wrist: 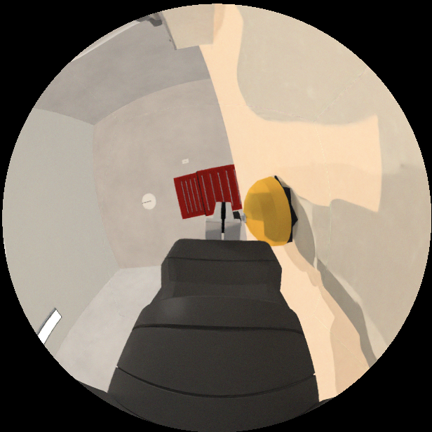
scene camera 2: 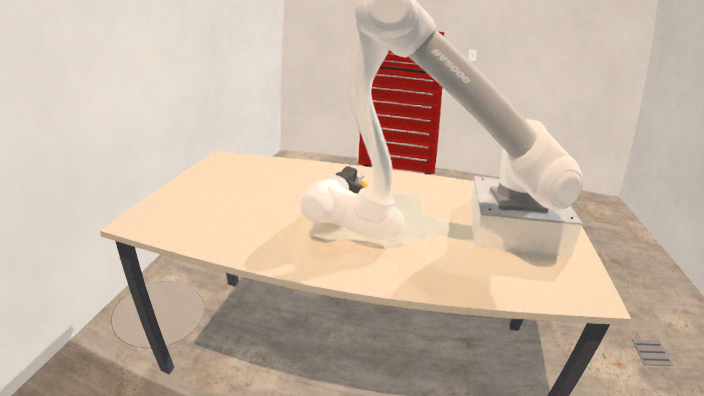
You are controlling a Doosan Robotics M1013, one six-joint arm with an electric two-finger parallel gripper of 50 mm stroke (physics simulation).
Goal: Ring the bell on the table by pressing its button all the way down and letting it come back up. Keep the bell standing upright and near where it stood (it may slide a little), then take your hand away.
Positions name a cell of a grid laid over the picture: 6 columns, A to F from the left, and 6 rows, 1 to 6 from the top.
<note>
I see my gripper (wrist: D3) and a bell (wrist: D3).
</note>
